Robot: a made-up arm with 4 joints. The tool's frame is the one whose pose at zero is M. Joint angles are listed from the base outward.
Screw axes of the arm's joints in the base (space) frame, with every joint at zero. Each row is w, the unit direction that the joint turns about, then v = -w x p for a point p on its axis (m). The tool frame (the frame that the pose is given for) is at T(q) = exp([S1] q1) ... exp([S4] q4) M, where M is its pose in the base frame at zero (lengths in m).
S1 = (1, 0, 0, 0, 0.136, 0)
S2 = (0, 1, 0, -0.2, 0, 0.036)
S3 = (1, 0, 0, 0, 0.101, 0.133)
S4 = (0, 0, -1, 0.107, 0.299, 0)
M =
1 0 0 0.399
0 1 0 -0.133
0 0 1 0.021
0 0 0 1
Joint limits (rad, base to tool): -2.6..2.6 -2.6..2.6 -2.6..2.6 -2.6..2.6
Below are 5 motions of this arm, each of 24 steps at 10 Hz.
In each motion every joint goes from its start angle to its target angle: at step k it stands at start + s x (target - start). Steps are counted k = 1, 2, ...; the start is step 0. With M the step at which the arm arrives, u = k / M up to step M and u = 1 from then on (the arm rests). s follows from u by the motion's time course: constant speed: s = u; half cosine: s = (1 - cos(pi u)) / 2; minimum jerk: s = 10 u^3 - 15 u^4 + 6 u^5.
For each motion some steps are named. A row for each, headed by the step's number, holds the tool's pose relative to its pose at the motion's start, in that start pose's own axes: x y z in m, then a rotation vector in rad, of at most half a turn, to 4 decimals.
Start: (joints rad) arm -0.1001 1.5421 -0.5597 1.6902
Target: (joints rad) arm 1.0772 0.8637 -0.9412 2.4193
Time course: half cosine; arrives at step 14
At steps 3, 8, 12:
3: -0.0148 0.0282 0.0284 0.1357 -0.0117 -0.0128
8: -0.1108 0.0900 0.1673 0.7206 0.2028 -0.1237
12: -0.1783 0.0740 0.2561 0.9774 0.5734 -0.2207

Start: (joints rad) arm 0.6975 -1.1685 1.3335 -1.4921
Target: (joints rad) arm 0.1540 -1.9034 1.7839 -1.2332
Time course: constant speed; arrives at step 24
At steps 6, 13, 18, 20, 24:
6: 0.0716 0.0048 -0.0208 0.1016 -0.0596 0.1391
13: 0.1494 0.0308 -0.0491 0.2659 -0.1406 0.2873
18: 0.1985 0.0610 -0.0683 0.4112 -0.2016 0.3812
20: 0.2163 0.0754 -0.0751 0.4754 -0.2259 0.4157
24: 0.2483 0.1071 -0.0865 0.6131 -0.2736 0.4794

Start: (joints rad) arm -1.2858 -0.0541 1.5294 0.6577
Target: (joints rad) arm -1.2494 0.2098 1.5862 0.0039
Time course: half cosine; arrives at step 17
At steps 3, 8, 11, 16, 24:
3: 0.0025 -0.0020 -0.0007 0.0052 0.0047 0.0292
8: 0.0126 -0.0120 -0.0041 0.0352 0.0237 0.1770
11: 0.0169 -0.0193 -0.0061 0.0594 0.0322 0.2817
16: 0.0189 -0.0269 -0.0077 0.0852 0.0362 0.3861
24: 0.0189 -0.0271 -0.0077 0.0861 0.0362 0.3894

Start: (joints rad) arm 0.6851 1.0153 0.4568 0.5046
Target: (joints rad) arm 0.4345 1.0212 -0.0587 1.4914
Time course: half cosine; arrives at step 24
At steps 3, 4, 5, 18, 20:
3: -0.0002 -0.0078 0.0029 -0.0197 -0.0152 -0.0450
4: -0.0005 -0.0138 0.0052 -0.0343 -0.0271 -0.0792
5: -0.0011 -0.0211 0.0082 -0.0523 -0.0426 -0.1222
18: -0.0622 -0.1389 0.0845 -0.3137 -0.4833 -1.0002
20: -0.0727 -0.1464 0.0920 -0.3278 -0.5432 -1.0896

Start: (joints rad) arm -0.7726 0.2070 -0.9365 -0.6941
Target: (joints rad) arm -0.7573 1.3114 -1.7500 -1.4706
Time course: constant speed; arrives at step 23
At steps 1, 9, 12, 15, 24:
1: -0.0001 0.0182 -0.0124 -0.0083 0.0436 0.0730
9: -0.0447 0.1628 -0.0976 -0.0579 0.3656 0.6874
12: -0.0796 0.2110 -0.1206 -0.0719 0.4746 0.9284
15: -0.1222 0.2530 -0.1377 -0.0854 0.5778 1.1735
24: -0.2567 0.3248 -0.1540 -0.1329 0.8255 1.8390

